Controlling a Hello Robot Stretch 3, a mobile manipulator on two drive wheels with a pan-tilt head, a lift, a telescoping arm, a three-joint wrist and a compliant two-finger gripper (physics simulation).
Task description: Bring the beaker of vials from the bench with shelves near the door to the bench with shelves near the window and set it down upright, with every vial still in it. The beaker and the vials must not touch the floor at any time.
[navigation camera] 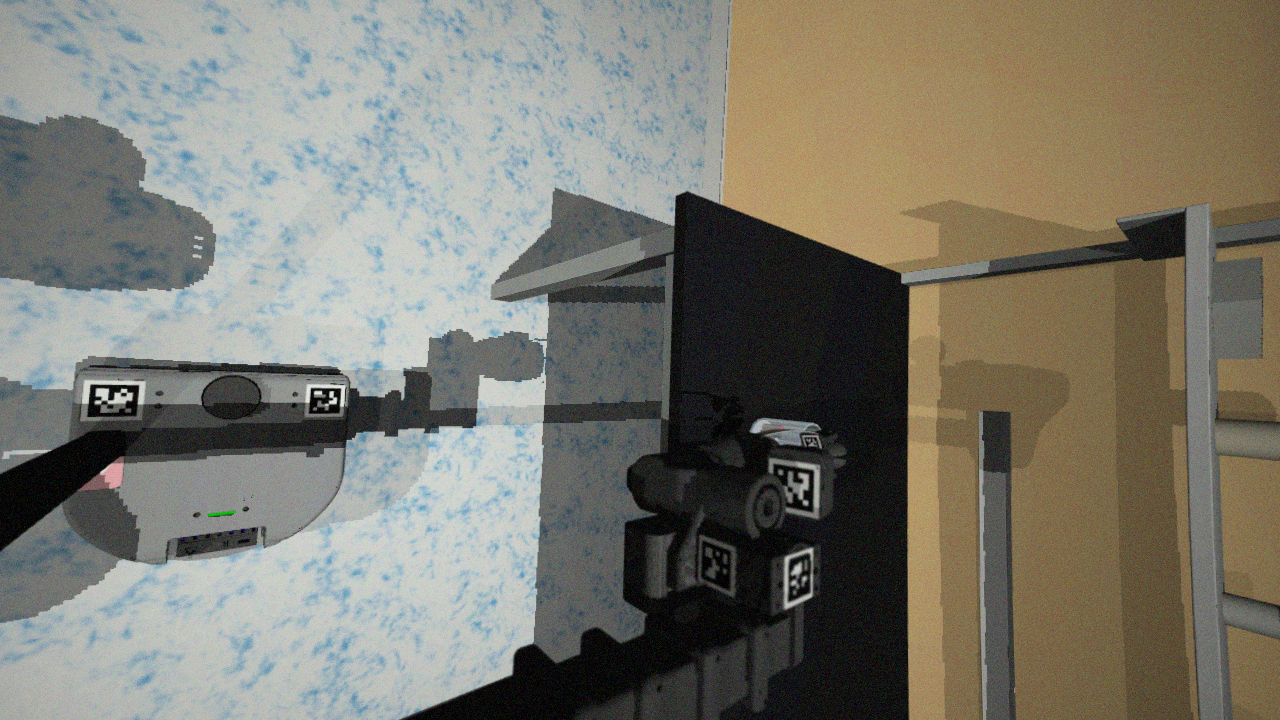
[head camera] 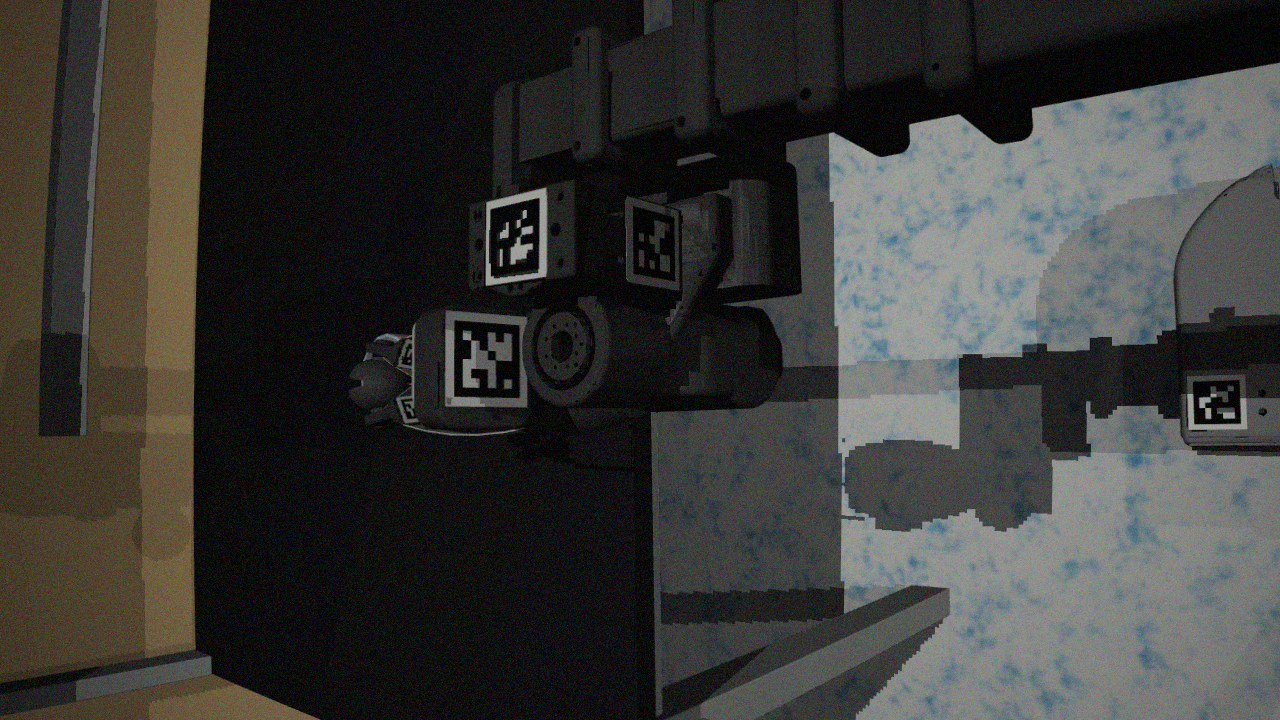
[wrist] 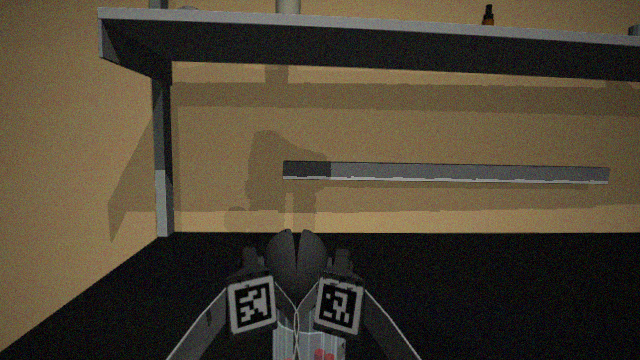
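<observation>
My gripper [wrist: 295,256] [head camera: 359,386] [navigation camera: 836,453] hangs over the black bench top [wrist: 496,297] [head camera: 357,582] [navigation camera: 780,310]. Its fingertips are pressed together with nothing between them. The clear beaker [wrist: 308,345] with red-capped vials shows in the wrist view only through the gap between the finger arms, below and behind the fingertips. In the navigation view a pale part of the beaker [navigation camera: 782,427] peeks out beside the gripper. In the head view the gripper hides it. I cannot tell whether it touches the fingers.
A grey shelf [wrist: 348,22] on a post [wrist: 162,148] runs above the bench along the tan wall and carries a small bottle [wrist: 488,15]. A grey rail [wrist: 447,172] is fixed to the wall. My base [navigation camera: 237,465] stands on the blue-speckled floor [head camera: 1119,582].
</observation>
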